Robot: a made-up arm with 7 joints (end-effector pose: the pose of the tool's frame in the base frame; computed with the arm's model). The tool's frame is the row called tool.
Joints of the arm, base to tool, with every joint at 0 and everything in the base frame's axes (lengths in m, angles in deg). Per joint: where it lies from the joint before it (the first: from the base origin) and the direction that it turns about. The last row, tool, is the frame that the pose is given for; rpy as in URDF.
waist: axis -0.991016 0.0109 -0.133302 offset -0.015 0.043 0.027
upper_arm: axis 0 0 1 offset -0.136 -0.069 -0.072
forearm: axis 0 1 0 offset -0.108 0.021 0.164
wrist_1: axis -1 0 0 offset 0.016 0.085 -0.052
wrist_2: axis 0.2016 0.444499 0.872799 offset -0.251 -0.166 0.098
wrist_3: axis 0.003 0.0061 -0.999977 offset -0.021 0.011 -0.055
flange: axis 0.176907 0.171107 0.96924 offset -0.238 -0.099 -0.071
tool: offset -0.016 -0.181 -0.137 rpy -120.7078 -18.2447 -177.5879
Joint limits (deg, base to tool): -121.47..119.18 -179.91..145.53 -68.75..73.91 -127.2..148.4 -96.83..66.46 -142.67..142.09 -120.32..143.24
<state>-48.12 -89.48 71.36 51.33 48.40 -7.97 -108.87</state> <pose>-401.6 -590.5 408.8 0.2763 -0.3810 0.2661 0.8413</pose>
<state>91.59 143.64 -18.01 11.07 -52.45 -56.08 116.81</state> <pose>205.4 -177.5 106.8 -0.7770 -0.4874 0.3955 0.0480</pose>
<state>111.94 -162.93 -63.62 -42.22 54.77 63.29 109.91</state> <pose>-157.3 -385.1 263.9 0.3489 -0.1300 -0.9281 0.0037</pose>
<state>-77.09 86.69 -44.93 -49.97 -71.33 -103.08 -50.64</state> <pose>133.2 547.5 -127.9 -0.1139 0.5660 0.5731 0.5816</pose>
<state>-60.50 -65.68 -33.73 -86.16 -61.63 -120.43 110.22</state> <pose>36.9 365.4 -161.9 -0.2731 0.4771 -0.5377 0.6393</pose>
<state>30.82 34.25 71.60 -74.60 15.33 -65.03 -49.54</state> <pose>-877.4 -222.7 229.2 0.2073 -0.8303 0.1224 0.5027</pose>
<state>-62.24 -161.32 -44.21 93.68 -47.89 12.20 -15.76</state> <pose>303.4 391.6 195.0 0.0052 0.4239 0.7386 0.5242</pose>
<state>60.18 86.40 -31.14 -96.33 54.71 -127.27 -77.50</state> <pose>-569.0 103.7 119.2 -0.6307 0.4037 0.6360 0.1861</pose>
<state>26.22 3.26 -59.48 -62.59 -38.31 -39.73 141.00</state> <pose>-113.7 13.8 -400.5 -0.6852 -0.1924 -0.4098 0.5705</pose>
